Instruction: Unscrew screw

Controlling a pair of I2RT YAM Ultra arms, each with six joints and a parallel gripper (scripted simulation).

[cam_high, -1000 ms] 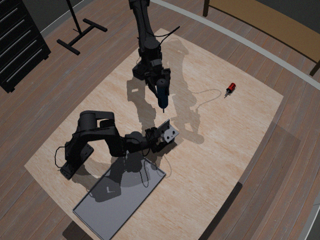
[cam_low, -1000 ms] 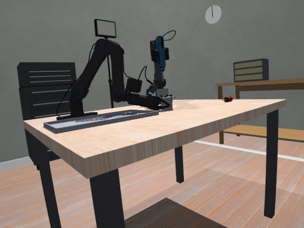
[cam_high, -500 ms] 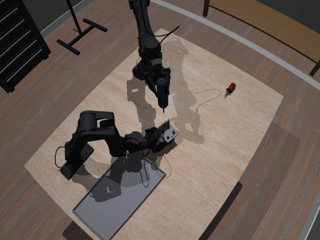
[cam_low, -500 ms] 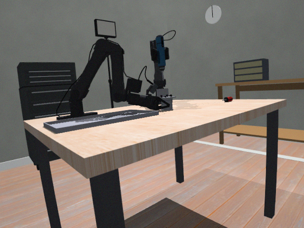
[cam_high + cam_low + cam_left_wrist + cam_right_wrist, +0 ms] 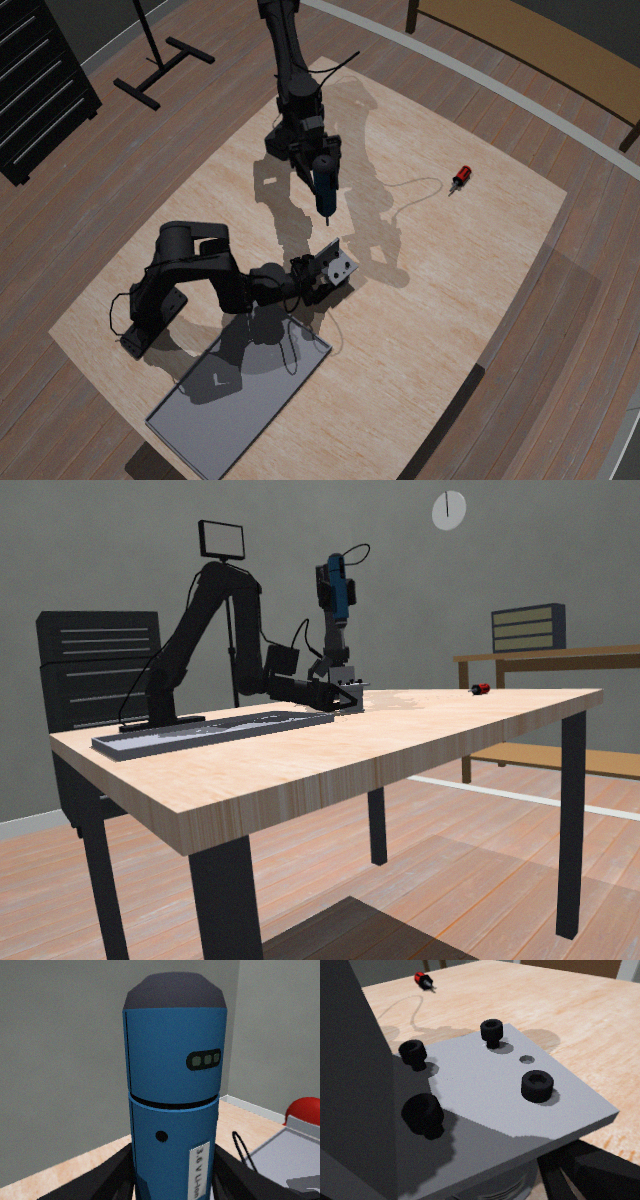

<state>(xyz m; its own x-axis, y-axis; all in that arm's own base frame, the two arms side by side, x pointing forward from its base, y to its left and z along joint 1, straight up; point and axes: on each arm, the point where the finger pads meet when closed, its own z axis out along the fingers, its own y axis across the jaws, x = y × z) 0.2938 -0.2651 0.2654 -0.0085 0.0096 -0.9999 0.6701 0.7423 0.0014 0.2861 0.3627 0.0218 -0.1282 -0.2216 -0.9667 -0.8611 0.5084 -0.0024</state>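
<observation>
Now: right hand 50 mm below the grey bracket. The rest, counted from my right hand: shallow grey tray: 50 mm behind, 350 mm to the right, 20 mm below; then small red-handled screwdriver: 150 mm ahead, 410 mm to the left, 10 mm below.
</observation>
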